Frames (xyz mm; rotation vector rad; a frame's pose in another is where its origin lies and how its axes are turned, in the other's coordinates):
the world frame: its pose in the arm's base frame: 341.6 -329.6 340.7 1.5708 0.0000 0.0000
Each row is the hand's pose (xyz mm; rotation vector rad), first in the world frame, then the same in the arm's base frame.
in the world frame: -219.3 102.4 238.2 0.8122 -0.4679 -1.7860
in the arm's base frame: 122.3 -567.8 443.1 1.7891 1.1320 -1.9356
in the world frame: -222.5 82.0 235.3 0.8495 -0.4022 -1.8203
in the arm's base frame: 119.1 -564.9 422.7 1.8090 1.2241 -1.9185
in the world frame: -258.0 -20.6 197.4 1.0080 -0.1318 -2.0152
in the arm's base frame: 83.6 -527.0 320.1 1.8274 1.6572 -1.8891
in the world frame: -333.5 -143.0 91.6 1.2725 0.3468 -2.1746
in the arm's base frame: 8.1 -421.2 197.7 -1.5880 -1.9467 1.4112
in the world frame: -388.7 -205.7 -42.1 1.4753 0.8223 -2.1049
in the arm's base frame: -47.1 -287.5 135.0 -1.4711 -2.0674 0.9059
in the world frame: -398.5 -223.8 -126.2 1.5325 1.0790 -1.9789
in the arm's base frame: -56.9 -203.4 116.9 -1.4620 -2.1211 0.6242
